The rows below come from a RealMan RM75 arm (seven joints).
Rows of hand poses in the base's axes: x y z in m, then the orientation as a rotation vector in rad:
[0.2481 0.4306 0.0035 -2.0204 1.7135 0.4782]
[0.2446 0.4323 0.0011 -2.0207 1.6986 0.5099]
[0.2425 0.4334 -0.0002 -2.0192 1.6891 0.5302]
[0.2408 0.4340 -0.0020 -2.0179 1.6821 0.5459]
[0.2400 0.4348 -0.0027 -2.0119 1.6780 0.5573]
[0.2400 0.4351 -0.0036 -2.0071 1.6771 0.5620]
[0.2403 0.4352 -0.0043 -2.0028 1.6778 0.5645]
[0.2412 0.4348 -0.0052 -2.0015 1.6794 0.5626]
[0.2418 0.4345 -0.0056 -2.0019 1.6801 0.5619]
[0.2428 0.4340 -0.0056 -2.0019 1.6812 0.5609]
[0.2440 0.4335 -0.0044 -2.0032 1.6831 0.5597]
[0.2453 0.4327 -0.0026 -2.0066 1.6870 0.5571]
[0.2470 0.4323 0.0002 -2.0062 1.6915 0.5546]
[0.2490 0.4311 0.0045 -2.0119 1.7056 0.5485]
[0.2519 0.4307 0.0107 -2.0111 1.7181 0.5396]
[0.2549 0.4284 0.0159 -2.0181 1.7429 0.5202]
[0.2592 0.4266 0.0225 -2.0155 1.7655 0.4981]
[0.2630 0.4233 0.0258 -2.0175 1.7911 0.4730]
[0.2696 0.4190 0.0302 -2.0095 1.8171 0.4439]
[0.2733 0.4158 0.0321 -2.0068 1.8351 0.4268]
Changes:
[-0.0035 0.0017 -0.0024 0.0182 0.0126 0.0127]
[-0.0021 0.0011 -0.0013 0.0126 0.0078 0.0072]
[-0.0017 0.0006 -0.0018 0.0096 0.0062 0.0054]
[-0.0008 0.0008 -0.0007 0.0096 0.0038 0.0006]
[0.0000 0.0003 -0.0009 0.0050 0.0014 -0.0014]
[0.0003 0.0001 -0.0007 0.0031 0.0009 -0.0023]
[0.0009 -0.0004 -0.0009 -0.0006 -0.0007 -0.0018]
[0.0006 -0.0003 -0.0004 -0.0009 0.0000 -0.0002]
[0.0010 -0.0005 0.0000 -0.0009 -0.0001 -0.0007]
[0.0012 -0.0005 0.0012 -0.0022 0.0005 -0.0003]
[0.0013 -0.0008 0.0018 -0.0051 0.0011 -0.0002]
[0.0017 -0.0004 0.0028 -0.0030 0.0005 -0.0026]
[0.0020 -0.0012 0.0043 -0.0132 0.0046 -0.0038]
[0.0029 -0.0004 0.0062 -0.0091 0.0004 -0.0074]
[0.0030 -0.0023 0.0052 -0.0241 0.0020 -0.0100]
[0.0043 -0.0018 0.0066 -0.0180 -0.0031 -0.0149]
[0.0038 -0.0033 0.0033 -0.0236 -0.0019 -0.0139]
[0.0066 -0.0043 0.0044 -0.0193 -0.0068 -0.0203]
[0.0037 -0.0032 0.0019 -0.0141 -0.0018 -0.0118]

